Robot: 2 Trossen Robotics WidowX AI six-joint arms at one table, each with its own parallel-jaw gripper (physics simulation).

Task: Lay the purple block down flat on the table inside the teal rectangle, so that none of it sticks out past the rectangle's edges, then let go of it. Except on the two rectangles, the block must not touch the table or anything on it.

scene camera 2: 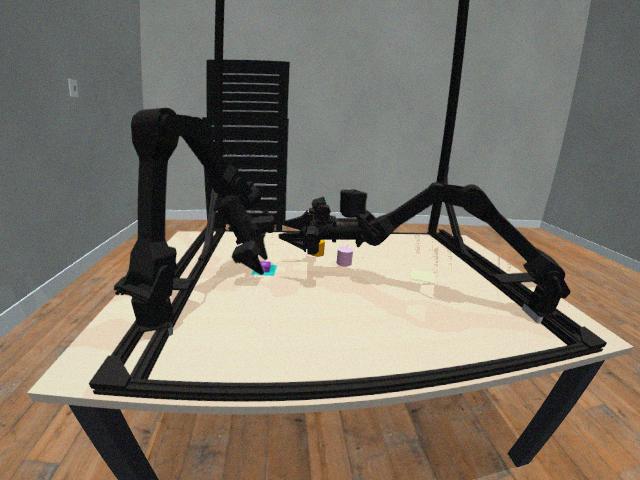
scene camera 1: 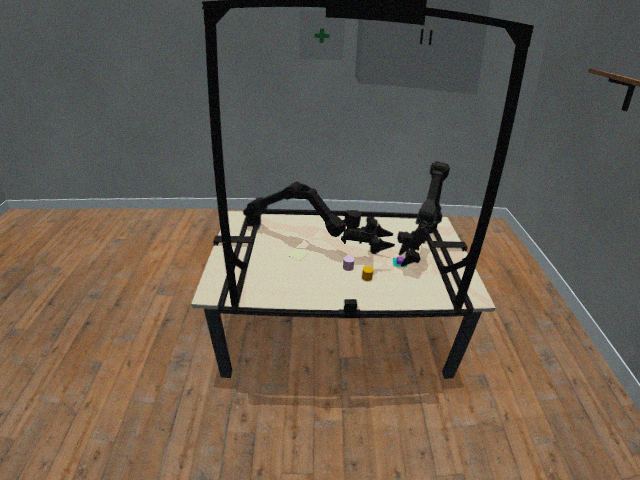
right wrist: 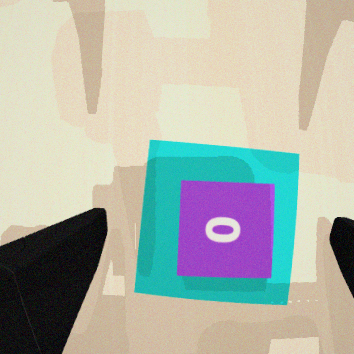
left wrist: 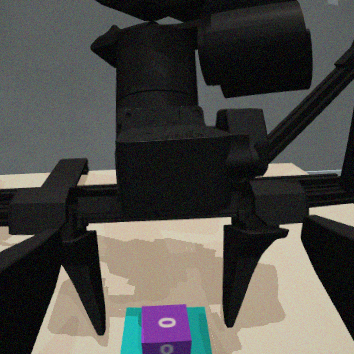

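Note:
The purple block lies flat on the teal rectangle. In the right wrist view teal shows on all four sides of it, with the widest strip at the left. My right gripper is open, its fingers on opposite sides of the block and apart from it. My left gripper is open and empty, above the table, to the left of the block in scene camera 1.
A lilac cylinder and an orange cylinder stand left of the teal rectangle in scene camera 1. A pale green rectangle lies farther left there. Black frame rails run along the table's edges.

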